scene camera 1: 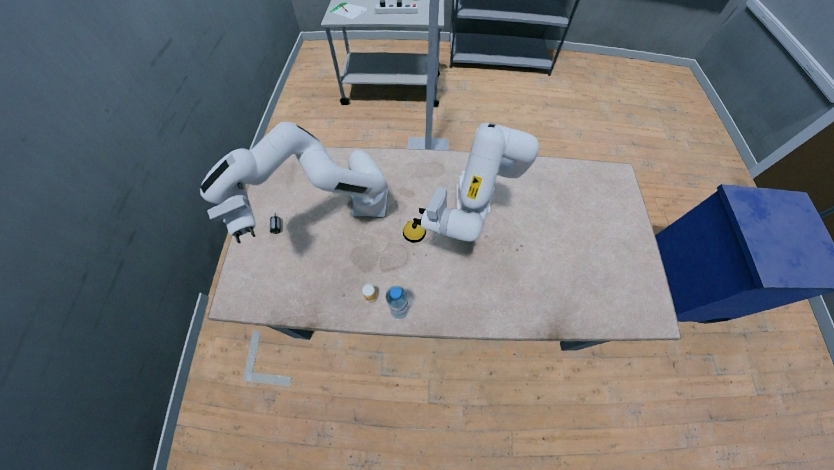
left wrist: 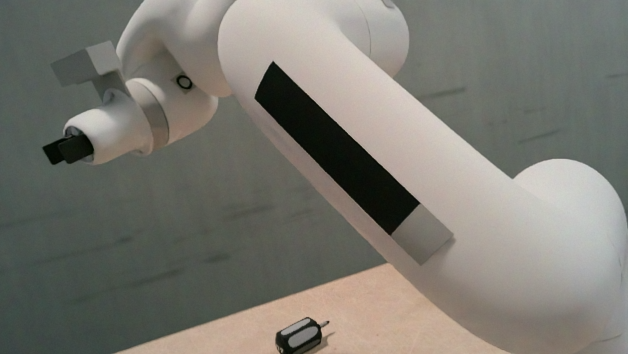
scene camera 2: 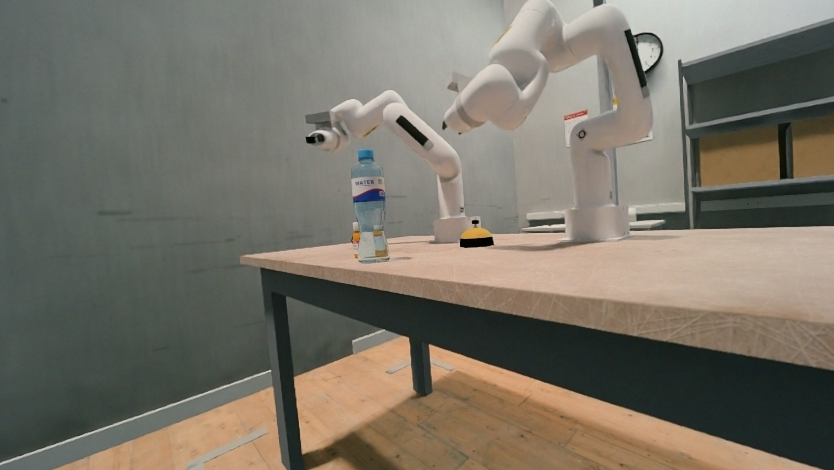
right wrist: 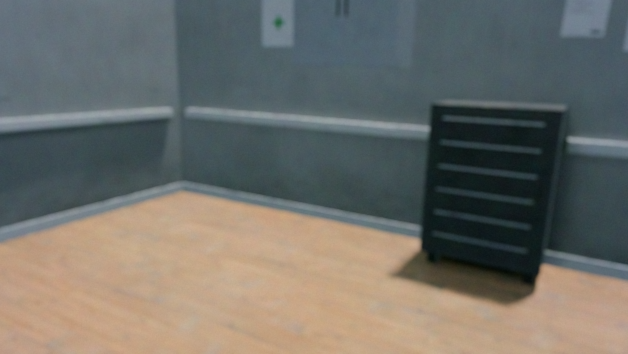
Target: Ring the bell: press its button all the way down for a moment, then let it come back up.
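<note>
The bell, a yellow dome on a black base, stands upright on the table between the two arms. Its black button is up, with a bit of stem showing below it. My left gripper is open and empty, high above the table and apart from the bell; it points sideways towards the other arm. My right gripper is open and empty, raised near the table's side edge, far from the bell. The bell does not show in either wrist view.
A water bottle and a small white-capped bottle stand near the table's front edge. A black and grey tool is on the table beside my right gripper. A blue cabinet stands beside the table.
</note>
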